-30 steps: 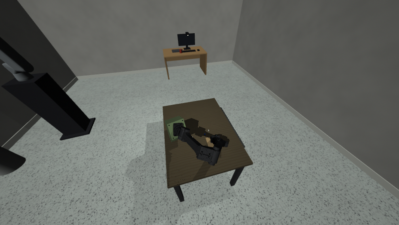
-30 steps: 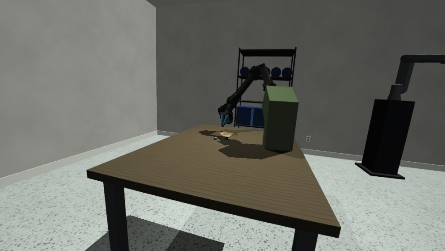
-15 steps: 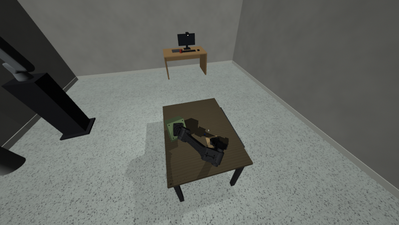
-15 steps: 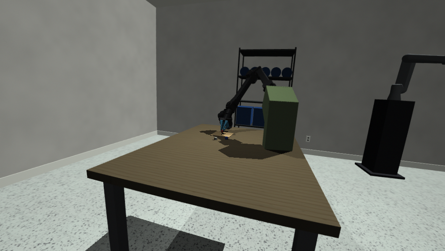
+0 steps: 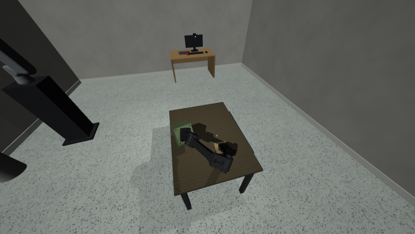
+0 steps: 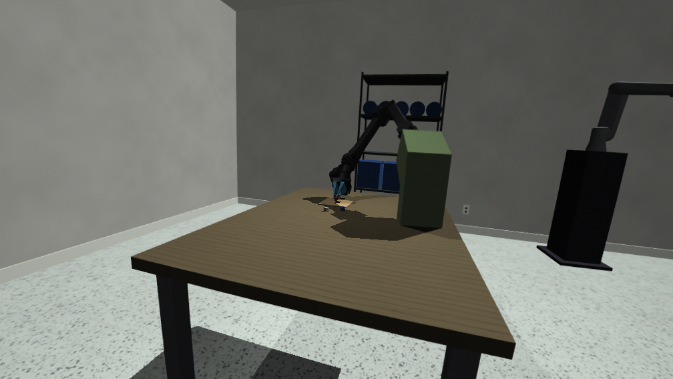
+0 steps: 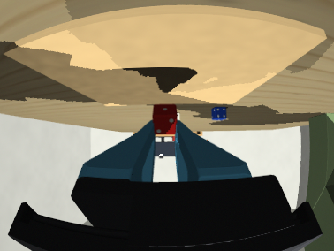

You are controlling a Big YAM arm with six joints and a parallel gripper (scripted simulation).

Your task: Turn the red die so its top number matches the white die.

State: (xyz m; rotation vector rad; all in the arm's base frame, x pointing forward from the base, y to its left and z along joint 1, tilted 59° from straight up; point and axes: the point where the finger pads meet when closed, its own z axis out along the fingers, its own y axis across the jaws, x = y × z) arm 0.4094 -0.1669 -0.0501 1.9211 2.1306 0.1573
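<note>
Now: hand 10 mm to the left of the tan mat and 40 mm above it. Also, from my hand: white die: 10 mm ahead, 150 mm to the left, 30 mm below; then red die: 10 mm below; then blue die: 60 mm behind, 110 mm to the left, 30 mm below.
</note>
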